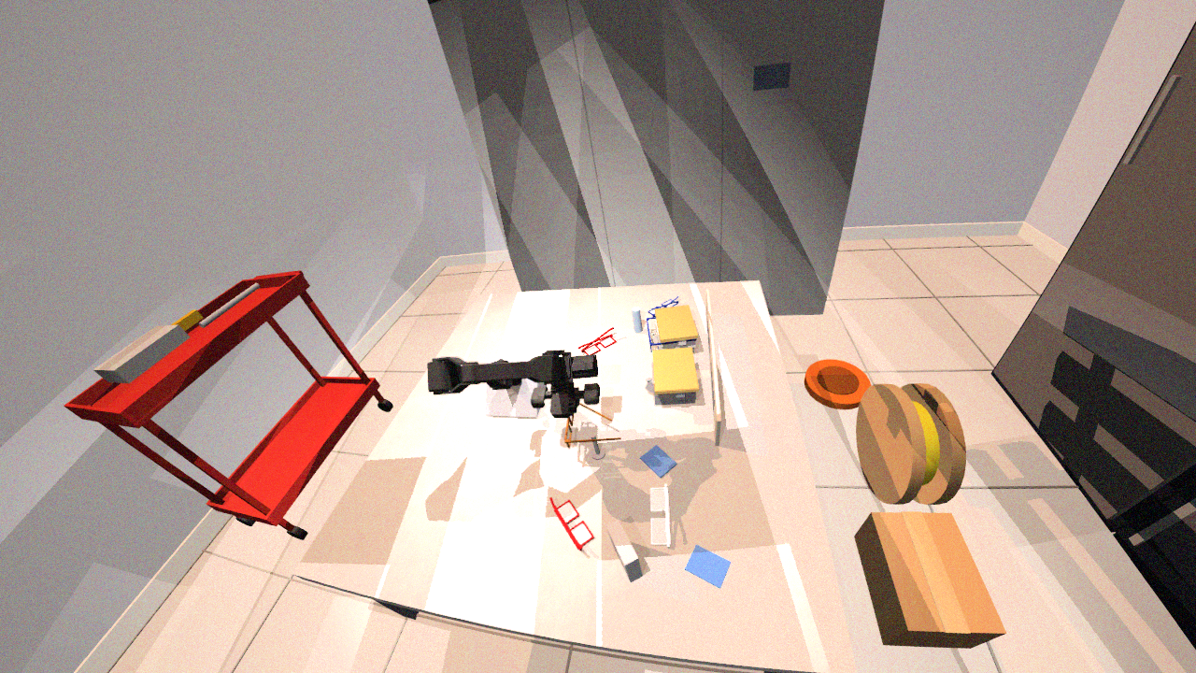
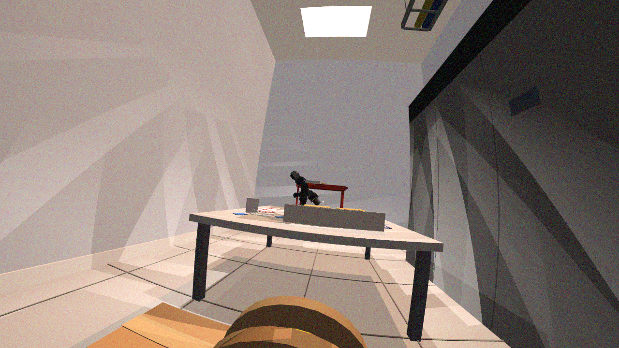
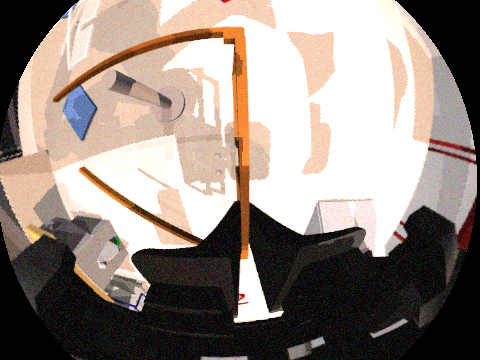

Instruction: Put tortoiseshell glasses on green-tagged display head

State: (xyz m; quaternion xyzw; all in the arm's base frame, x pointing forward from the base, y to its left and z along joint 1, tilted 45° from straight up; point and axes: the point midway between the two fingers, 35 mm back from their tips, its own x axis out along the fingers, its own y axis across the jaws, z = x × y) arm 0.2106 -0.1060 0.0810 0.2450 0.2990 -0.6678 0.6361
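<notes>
Right now the small post is 9 cm to the right of my gripper tip, 8 cm ahead of it and 4 cm below it. Round my gripper tip: thin upright board 42 cm ahead, 23 cm to the left, 1 cm below; then grey display head 27 cm ahead, 12 cm to the left; then grey block 37 cm to the right, 17 cm ahead.
</notes>
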